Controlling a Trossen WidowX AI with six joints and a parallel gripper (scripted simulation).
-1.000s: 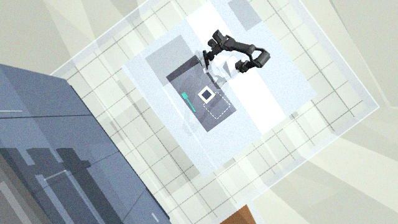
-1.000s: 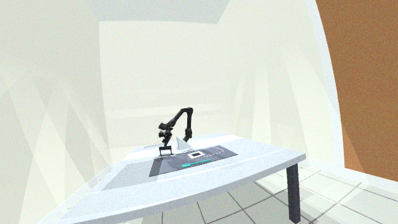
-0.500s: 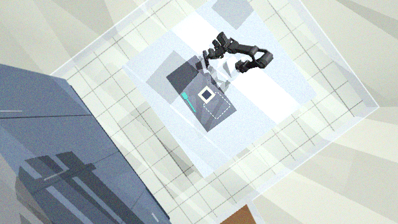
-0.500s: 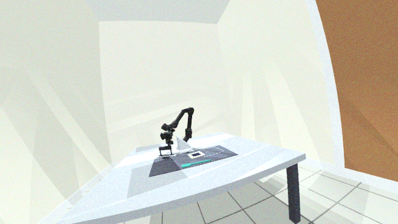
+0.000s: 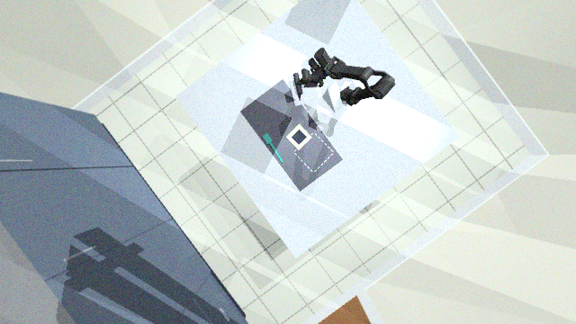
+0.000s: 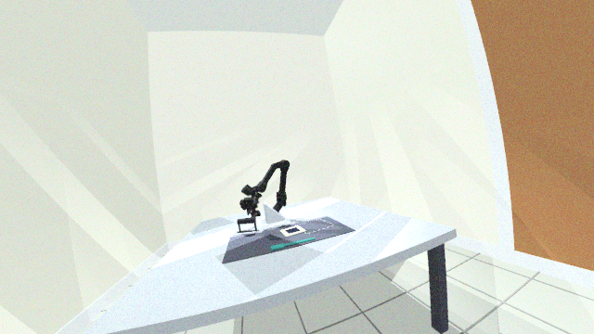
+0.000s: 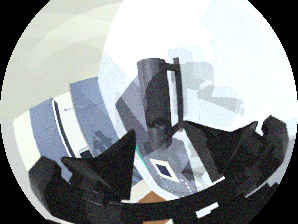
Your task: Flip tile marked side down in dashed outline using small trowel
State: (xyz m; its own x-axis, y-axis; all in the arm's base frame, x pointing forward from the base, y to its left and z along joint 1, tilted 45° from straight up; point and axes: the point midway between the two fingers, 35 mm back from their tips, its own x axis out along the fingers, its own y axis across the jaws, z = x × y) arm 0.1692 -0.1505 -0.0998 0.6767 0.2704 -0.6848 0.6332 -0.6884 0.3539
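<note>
My gripper tip is 210 mm short of the grey mat, 190 mm to the right of it and 100 mm above it. From my gripper tip the other things lie so: white tile (230 mm to the left, 180 mm ahead, 80 mm below); teal trowel (350 mm ahead, 170 mm to the left, 80 mm below).
</note>
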